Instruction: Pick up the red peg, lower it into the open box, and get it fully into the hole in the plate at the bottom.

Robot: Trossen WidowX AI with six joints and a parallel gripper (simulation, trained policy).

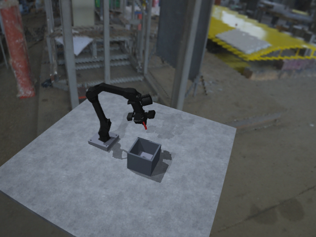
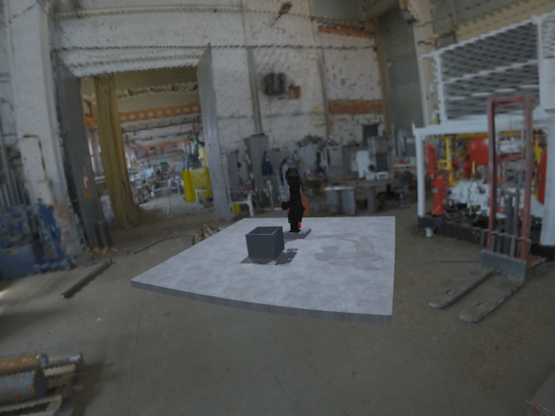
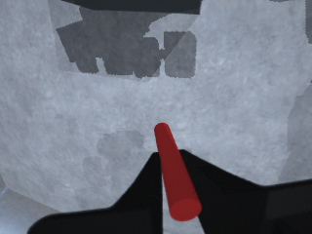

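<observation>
Right now my gripper tip is 11 cm short of the light grey plate, 17 cm to the left of it and 11 cm above it. The rest, counted from my gripper tip: red peg: 1 cm to the right, 1 cm above.
</observation>
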